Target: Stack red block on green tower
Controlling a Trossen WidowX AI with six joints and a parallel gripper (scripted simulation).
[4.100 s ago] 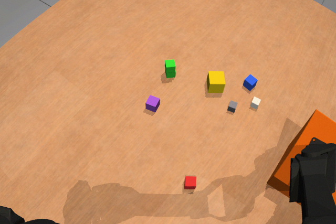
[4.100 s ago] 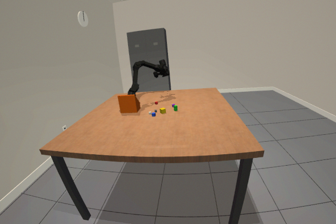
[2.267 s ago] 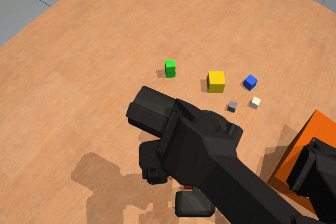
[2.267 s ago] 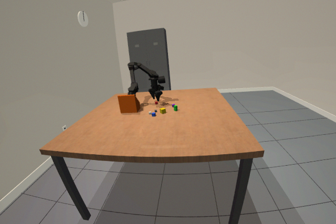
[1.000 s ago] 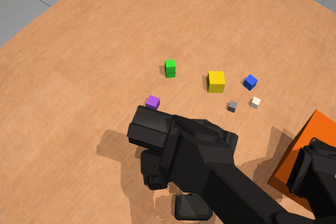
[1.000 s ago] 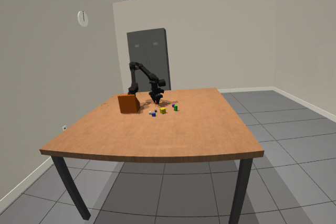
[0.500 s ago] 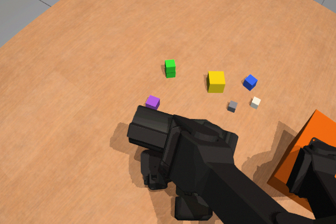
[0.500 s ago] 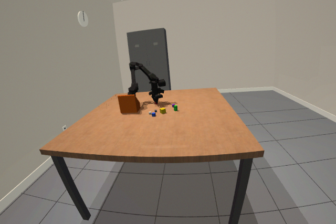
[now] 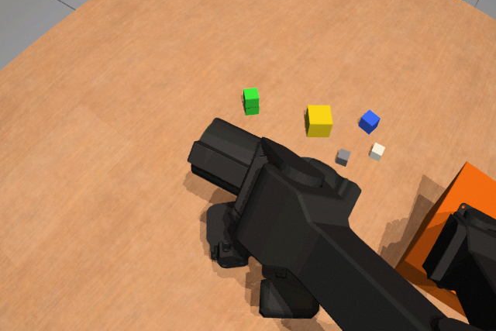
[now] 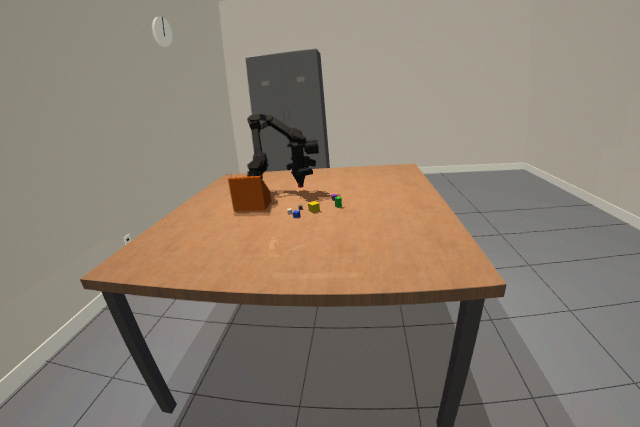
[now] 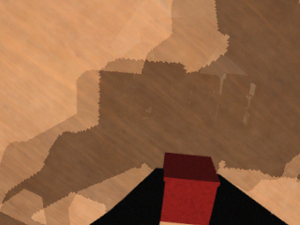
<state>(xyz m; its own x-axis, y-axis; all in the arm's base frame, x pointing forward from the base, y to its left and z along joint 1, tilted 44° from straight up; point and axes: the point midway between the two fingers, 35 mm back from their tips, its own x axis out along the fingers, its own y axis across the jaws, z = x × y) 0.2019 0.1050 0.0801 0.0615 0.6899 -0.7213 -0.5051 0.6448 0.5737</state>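
Right now my gripper tip is 160 mm short of the purple cube, 110 mm to the left of it and 30 mm above it. From my gripper tip the other things lie so: white cube (30 mm behind, 240 mm to the right, 40 mm below); then red block (right at my gripper tip); then grey cube (20 mm ahead, 200 mm to the right, 40 mm below).
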